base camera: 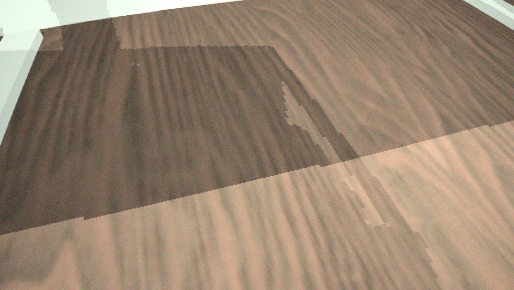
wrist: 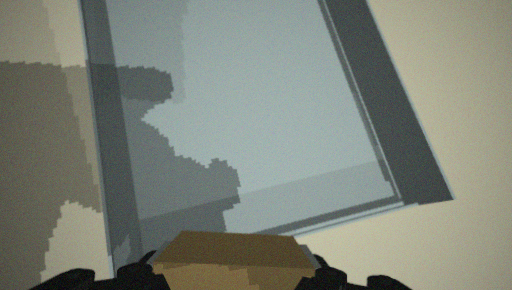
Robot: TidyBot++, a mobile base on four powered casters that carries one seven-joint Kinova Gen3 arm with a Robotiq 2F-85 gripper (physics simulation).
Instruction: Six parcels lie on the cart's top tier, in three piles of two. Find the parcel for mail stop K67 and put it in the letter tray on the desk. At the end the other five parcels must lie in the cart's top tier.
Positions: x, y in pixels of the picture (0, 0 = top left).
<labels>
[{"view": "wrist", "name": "my gripper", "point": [235, 261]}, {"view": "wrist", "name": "grey letter tray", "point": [291, 125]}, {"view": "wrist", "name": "desk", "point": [448, 63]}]
</labels>
